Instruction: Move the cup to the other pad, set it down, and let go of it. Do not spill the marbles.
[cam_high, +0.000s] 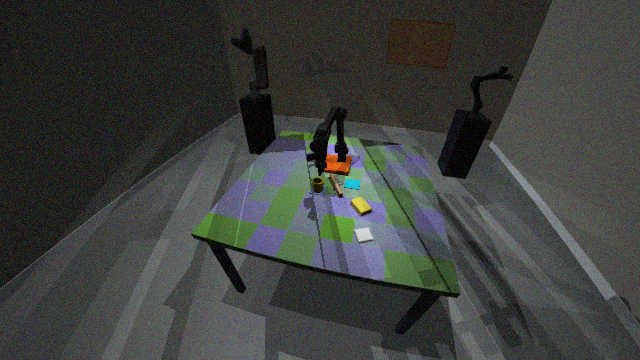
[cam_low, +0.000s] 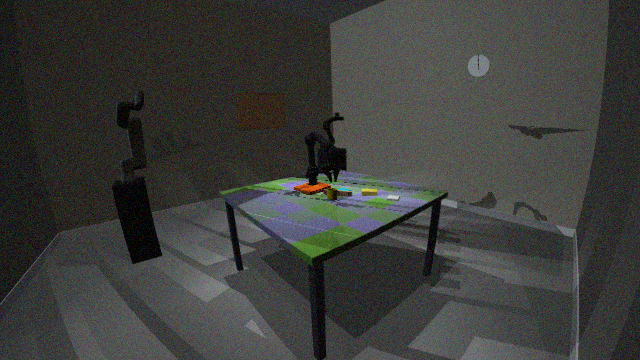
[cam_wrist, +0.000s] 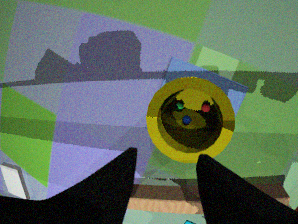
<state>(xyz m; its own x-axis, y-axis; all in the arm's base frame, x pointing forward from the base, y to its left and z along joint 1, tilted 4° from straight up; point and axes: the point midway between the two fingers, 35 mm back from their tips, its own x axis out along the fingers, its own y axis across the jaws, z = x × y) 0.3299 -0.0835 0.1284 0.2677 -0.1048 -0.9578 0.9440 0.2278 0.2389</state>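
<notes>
My gripper tip is now 1 cm past the yellow cup, 1 cm to the left of it and 9 cm above it. Also, from my gripper tip: light blue pad (1 cm behind, 1 cm to the right, 13 cm below); cyan pad (11 cm behind, 19 cm to the left, 13 cm below); brown stick (6 cm behind, 9 cm to the left, 11 cm below).
</notes>
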